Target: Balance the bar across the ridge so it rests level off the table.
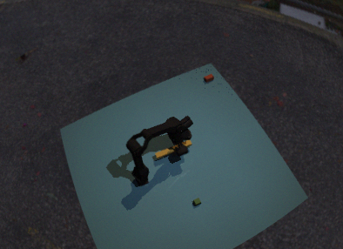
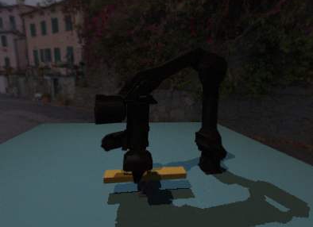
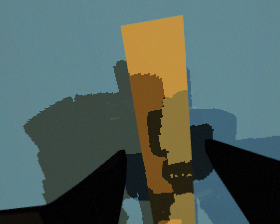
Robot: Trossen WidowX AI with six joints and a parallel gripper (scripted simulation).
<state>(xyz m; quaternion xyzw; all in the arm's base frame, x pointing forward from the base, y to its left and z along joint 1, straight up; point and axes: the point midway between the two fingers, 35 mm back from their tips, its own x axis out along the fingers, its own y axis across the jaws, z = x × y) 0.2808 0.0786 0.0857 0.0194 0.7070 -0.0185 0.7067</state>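
Now: the yellow bar 30 mm behind my gripper tip. Round my gripper tip: orange-red block (460 mm ahead, 420 mm to the left, 30 mm below); then small green cube (360 mm to the right, 50 mm behind, 30 mm below).
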